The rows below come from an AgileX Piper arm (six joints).
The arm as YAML. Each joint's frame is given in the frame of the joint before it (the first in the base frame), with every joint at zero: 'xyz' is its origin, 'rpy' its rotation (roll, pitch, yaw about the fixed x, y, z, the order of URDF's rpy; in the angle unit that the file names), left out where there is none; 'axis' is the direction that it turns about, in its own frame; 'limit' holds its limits. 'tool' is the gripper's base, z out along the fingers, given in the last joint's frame.
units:
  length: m
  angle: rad
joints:
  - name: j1
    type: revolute
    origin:
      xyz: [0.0, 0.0, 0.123]
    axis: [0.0, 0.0, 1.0]
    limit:
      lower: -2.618
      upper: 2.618
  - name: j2
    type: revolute
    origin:
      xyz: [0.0, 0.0, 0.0]
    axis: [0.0, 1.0, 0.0]
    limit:
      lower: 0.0
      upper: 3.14
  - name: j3
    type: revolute
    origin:
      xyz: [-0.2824, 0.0, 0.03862]
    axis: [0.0, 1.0, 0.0]
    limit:
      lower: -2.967
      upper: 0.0
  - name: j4
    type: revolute
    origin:
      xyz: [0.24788, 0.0, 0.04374]
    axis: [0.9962, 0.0, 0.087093]
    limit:
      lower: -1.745
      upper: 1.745
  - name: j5
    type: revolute
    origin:
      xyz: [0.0, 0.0, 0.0]
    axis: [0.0, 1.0, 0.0]
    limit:
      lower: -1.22
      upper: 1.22
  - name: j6
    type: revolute
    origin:
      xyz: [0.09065, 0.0, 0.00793]
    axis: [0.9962, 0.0, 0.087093]
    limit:
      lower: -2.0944
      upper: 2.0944
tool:
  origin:
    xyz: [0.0, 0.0, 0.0]
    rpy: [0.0, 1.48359, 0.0]
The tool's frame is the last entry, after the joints.
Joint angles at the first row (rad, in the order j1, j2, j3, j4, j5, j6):
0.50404, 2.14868, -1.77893, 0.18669, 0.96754, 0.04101
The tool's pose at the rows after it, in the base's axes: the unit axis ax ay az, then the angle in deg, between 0 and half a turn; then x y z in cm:
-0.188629, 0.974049, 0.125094, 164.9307, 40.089, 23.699, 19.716
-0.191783, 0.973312, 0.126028, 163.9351, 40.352, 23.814, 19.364
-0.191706, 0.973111, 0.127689, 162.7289, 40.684, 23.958, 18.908
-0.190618, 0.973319, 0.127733, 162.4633, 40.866, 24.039, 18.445
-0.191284, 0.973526, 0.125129, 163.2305, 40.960, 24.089, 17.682
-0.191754, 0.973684, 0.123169, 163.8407, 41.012, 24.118, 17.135
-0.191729, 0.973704, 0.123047, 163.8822, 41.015, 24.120, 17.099
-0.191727, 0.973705, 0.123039, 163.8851, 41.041, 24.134, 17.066
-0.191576, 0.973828, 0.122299, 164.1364, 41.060, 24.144, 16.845
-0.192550, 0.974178, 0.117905, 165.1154, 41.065, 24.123, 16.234
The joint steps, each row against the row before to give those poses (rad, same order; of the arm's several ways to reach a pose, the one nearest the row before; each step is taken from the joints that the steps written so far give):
0.00000, 0.01707, 0.00001, 0.00230, -0.01811, -0.00483
-0.00001, 0.00911, -0.00001, 0.00001, -0.02560, -0.00962
0.00001, 0.01182, -0.00004, -0.00001, -0.03273, -0.00386
-0.00001, 0.01079, 0.00002, 0.00001, -0.01533, -0.00001
0.00000, 0.01616, 0.00004, 0.00000, -0.00163, -0.00260
0.00001, 0.01154, -0.00005, -0.00001, 0.00000, -0.00172
0.00001, 0.00075, 0.00000, 0.00000, 0.00001, 0.00001
-0.00001, 0.00153, -0.00144, 0.00001, -0.00002, -0.00001
-0.00001, 0.00463, 0.00001, 0.00000, -0.00001, -0.00001
0.00001, 0.01236, -0.00003, -0.00409, 0.00660, 0.00000

